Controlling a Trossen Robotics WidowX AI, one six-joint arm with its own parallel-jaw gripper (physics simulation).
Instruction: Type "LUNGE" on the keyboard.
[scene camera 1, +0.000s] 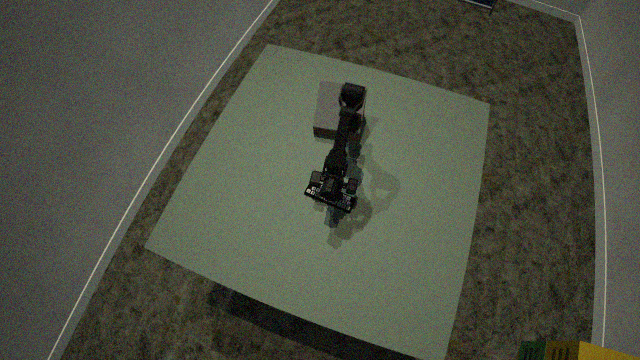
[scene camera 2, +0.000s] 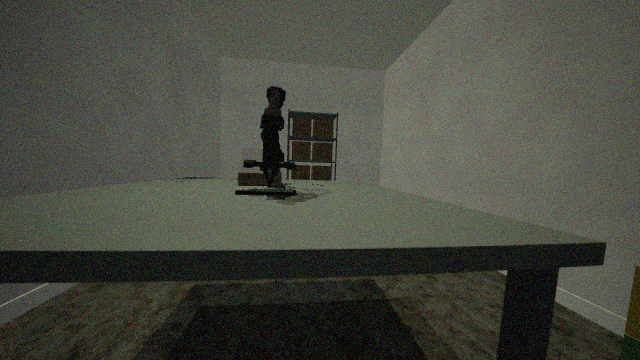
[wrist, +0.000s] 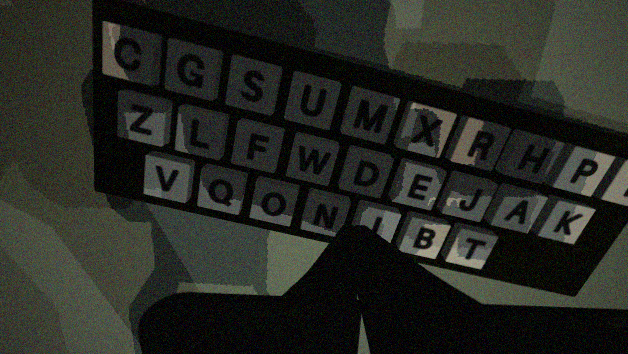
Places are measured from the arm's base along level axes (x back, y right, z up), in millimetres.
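Pixels of known places: gripper, fingertip midpoint: (scene camera 2: 269, 187) (wrist: 352, 236).
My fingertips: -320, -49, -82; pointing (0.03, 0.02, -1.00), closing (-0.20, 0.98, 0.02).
Note:
For each thing: its top centre in the pictures, then the offset to it from my fingertips, as dx, dy, dz. "spot": a spot on its surface instead. Level surfaces: height alone.
- black keyboard at a spot on its surface: (wrist: 540, 267) spot: +2, +85, -10
- L key at its top centre: (wrist: 199, 133) -25, -61, -5
- U key at its top centre: (wrist: 312, 101) -44, -25, -5
- N key at its top centre: (wrist: 325, 216) -3, -11, -5
- G key at its top centre: (wrist: 190, 70) -45, -66, -5
- E key at its top centre: (wrist: 418, 187) -23, +19, -5
- I key at its top centre: (wrist: 375, 227) -3, +9, -5
- pale green table at its surface level: dz -22
The black keyboard (scene camera 1: 312, 190) (scene camera 2: 250, 192) (wrist: 540, 267) lies on the table, tilted in the wrist view with its right end lower. There the L key (wrist: 200, 134), U key (wrist: 313, 101), N key (wrist: 326, 215), G key (wrist: 191, 71) and E key (wrist: 421, 187) all show. My gripper (scene camera 2: 276, 186) (wrist: 352, 236) is shut and empty, pointing down at the keyboard. In the wrist view its tips cover the lower part of the I key (wrist: 384, 220), just right of N. Whether they touch a key cannot be told. In scene camera 1 the arm hides the tips and the keyboard's middle.
The pale green table (scene camera 1: 225, 215) (scene camera 2: 400, 225) carries a box-like block (scene camera 1: 327, 107) (scene camera 2: 251, 179) by the arm's base. A shelf rack (scene camera 2: 313, 139) with brown boxes stands at the far wall. A yellow and green object (scene camera 1: 562, 350) stands on the floor at the lower right.

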